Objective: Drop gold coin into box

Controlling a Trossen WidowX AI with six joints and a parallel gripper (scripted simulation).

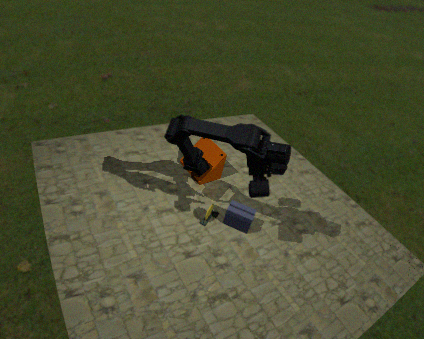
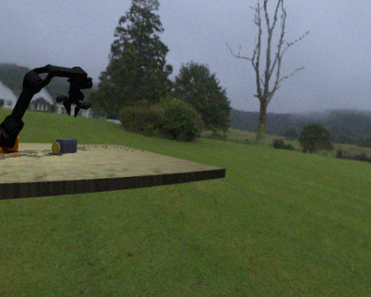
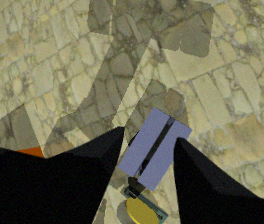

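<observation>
Now: the gold coin 170 mm below my gripper tip, 120 mm to the right of it and 90 mm behind it.
</observation>
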